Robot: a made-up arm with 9 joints.
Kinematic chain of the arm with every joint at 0, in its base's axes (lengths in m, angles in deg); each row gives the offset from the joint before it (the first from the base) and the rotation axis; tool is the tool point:
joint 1: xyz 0 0 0.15 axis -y
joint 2: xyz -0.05 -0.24 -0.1 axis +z
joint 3: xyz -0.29 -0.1 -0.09 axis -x
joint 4: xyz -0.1 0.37 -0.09 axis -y
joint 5: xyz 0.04 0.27 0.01 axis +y
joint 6: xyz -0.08 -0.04 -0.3 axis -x
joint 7: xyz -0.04 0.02 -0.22 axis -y
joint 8: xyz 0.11 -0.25 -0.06 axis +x
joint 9: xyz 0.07 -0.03 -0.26 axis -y
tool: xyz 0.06 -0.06 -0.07
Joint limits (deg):
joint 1: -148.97..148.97
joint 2: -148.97..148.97
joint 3: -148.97..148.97
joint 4: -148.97..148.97
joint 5: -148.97..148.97
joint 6: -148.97..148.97
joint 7: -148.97..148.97
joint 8: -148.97..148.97
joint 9: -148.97..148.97
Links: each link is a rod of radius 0.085 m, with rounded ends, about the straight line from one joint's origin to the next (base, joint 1, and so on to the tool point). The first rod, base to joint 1, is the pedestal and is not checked.
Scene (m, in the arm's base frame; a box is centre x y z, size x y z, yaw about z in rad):
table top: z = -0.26
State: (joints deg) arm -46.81 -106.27 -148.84 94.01 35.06 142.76 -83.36 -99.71 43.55
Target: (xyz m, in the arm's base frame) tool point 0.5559 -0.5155 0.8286
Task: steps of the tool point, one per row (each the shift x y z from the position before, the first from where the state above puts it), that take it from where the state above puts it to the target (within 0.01 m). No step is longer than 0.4 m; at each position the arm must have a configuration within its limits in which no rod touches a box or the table.
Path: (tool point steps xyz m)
1: 0.0047 -0.1939 0.2531
2: 0.1442 -0.2511 0.2032
3: 0.2469 -0.2755 0.0800
4: 0.2789 -0.2608 -0.0817
5: 0.2319 -0.2082 -0.2329

